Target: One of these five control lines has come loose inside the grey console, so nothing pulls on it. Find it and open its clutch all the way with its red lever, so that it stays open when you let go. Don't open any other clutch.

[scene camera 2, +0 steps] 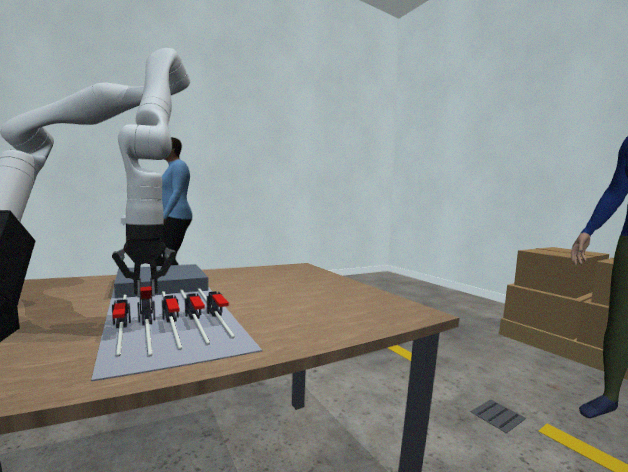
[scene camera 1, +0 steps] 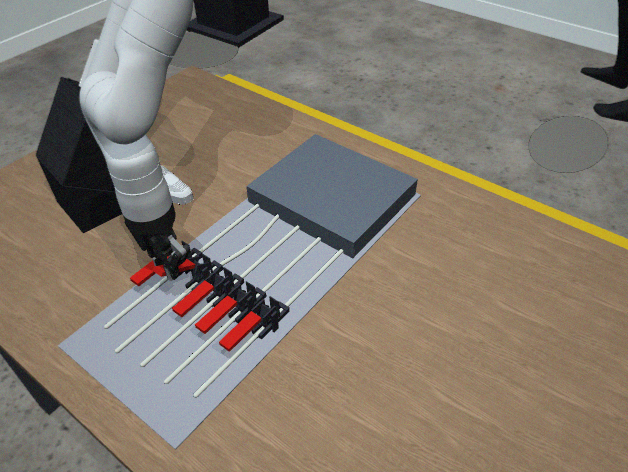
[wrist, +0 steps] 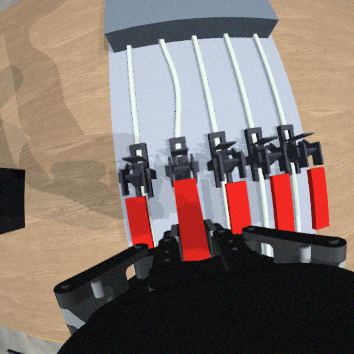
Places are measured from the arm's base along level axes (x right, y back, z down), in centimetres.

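Pixels of known places: gripper, fingertip midpoint: [scene camera 2: 146,296] [scene camera 1: 168,273] [wrist: 191,231].
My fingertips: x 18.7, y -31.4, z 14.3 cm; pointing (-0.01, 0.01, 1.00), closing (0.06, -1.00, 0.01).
Behind a point stands the place of what it marks.
The grey console [scene camera 1: 332,187] @[x -19.3, y -40.3, z 17.8 cm] [scene camera 2: 195,285] @[x -8.3, y -48.3, z 20.2 cm] [wrist: 195,11] @[x -10.3, y -38.9, z 17.8 cm] has five pale lines. In the wrist view, the second line from the left [wrist: 178,95] @[x 1.9, y -33.7, z 21.4 cm] [scene camera 1: 248,246] @[x 1.2, y -33.9, z 21.5 cm] bends sideways between console and clutch; the other four look straight. My gripper [scene camera 1: 173,271] @[x 18.7, y -31.4, z 14.3 cm] [wrist: 191,231] @[x 18.7, y -31.4, z 14.3 cm] is shut on that line's red lever [wrist: 187,200] @[x 15.8, y -31.6, z 14.5 cm] [scene camera 2: 145,292] @[x 19.3, y -31.2, z 13.4 cm], with a fingertip on each side. This lever stands higher than its neighbours, tilted up from its dark clutch [wrist: 181,167] @[x 12.5, y -31.8, z 17.1 cm]. How far the clutch is open I cannot tell. The first lever [scene camera 1: 143,273] @[x 20.0, y -25.9, z 16.6 cm] [wrist: 137,220] @[x 17.1, y -26.0, z 16.6 cm] and third lever [scene camera 1: 192,298] @[x 19.3, y -37.0, z 16.6 cm] [wrist: 238,205] @[x 17.8, y -36.9, z 16.6 cm] lie low.
The fourth lever [scene camera 1: 215,314] @[x 19.7, y -42.5, z 16.6 cm] [wrist: 282,202] @[x 18.8, y -42.2, z 16.6 cm] and fifth lever [scene camera 1: 240,330] @[x 19.8, y -48.0, z 16.6 cm] [wrist: 318,197] @[x 19.5, y -47.5, z 16.6 cm] lie low to the right. Neighbouring levers stand close to my fingers. A grey-blue mat [scene camera 1: 126,385] @[x 35.5, y -36.5, z 22.2 cm] [scene camera 2: 121,366] @[x 34.1, y -25.6, z 22.2 cm] lies under the clutches. A black block [scene camera 1: 76,152] @[x 11.9, y -3.7, z 4.3 cm] stands near the arm.
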